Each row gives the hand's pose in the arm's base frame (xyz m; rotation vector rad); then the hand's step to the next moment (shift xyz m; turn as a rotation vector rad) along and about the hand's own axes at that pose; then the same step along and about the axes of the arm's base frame.
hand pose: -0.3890 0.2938 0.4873 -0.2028 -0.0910 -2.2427
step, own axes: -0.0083 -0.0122 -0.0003 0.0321 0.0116 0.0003
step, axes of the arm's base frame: -0.0044 0.0140 -0.0017 -0.0108 -0.0318 0.0059
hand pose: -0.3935 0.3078 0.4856 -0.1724 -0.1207 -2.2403
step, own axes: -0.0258 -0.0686 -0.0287 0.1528 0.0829 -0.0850
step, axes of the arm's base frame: -0.0400 0.0584 -0.0344 -0.0368 -0.1815 -0.0562
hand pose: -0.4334 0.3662 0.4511 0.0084 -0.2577 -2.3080
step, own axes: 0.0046 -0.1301 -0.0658 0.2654 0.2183 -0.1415
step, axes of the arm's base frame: -0.0918 0.0708 -0.0886 -0.0105 -0.3633 -0.0776
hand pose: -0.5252 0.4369 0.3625 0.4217 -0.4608 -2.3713
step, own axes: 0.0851 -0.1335 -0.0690 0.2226 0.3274 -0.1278
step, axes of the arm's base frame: -0.1071 0.0228 -0.1335 0.0755 -0.4090 -0.0109
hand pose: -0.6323 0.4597 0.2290 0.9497 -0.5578 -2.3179
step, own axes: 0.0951 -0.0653 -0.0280 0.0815 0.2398 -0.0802
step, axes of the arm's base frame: -0.0577 -0.0162 -0.1025 0.0933 -0.2453 0.0414
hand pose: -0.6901 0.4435 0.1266 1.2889 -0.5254 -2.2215
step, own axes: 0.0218 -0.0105 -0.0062 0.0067 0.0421 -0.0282
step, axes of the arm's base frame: -0.0061 -0.0053 -0.0236 0.0319 -0.0395 0.0057
